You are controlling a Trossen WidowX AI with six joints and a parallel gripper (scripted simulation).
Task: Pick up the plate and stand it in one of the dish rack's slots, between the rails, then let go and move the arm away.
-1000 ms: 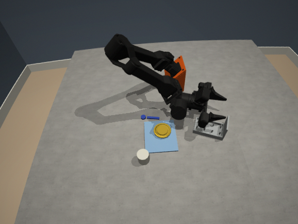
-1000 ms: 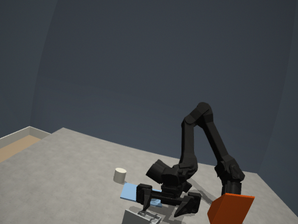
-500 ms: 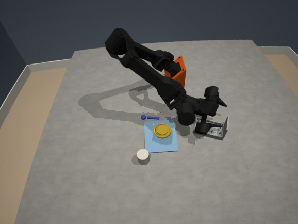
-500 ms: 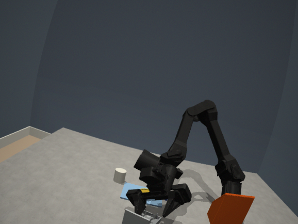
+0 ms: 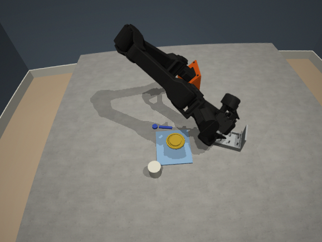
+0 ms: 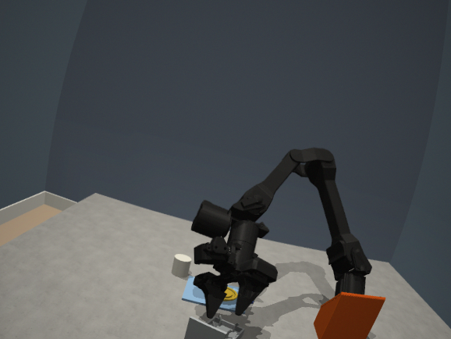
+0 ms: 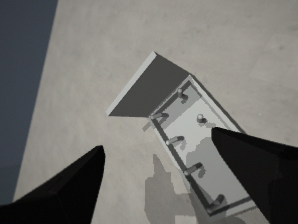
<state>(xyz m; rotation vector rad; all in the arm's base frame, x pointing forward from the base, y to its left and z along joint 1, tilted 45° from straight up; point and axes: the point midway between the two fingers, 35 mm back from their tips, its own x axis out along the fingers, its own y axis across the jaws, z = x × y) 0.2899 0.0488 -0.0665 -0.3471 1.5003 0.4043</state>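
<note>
Right now the grey dish rack is 50 mm below my gripper tip and 10 mm to the right of it. The rest, counted from my gripper tip: yellow plate: 210 mm to the right, 60 mm below, 10 mm behind; then blue spoon: 260 mm to the right, 100 mm behind, 70 mm below; then light blue mat: 220 mm to the right, 70 mm below.
</note>
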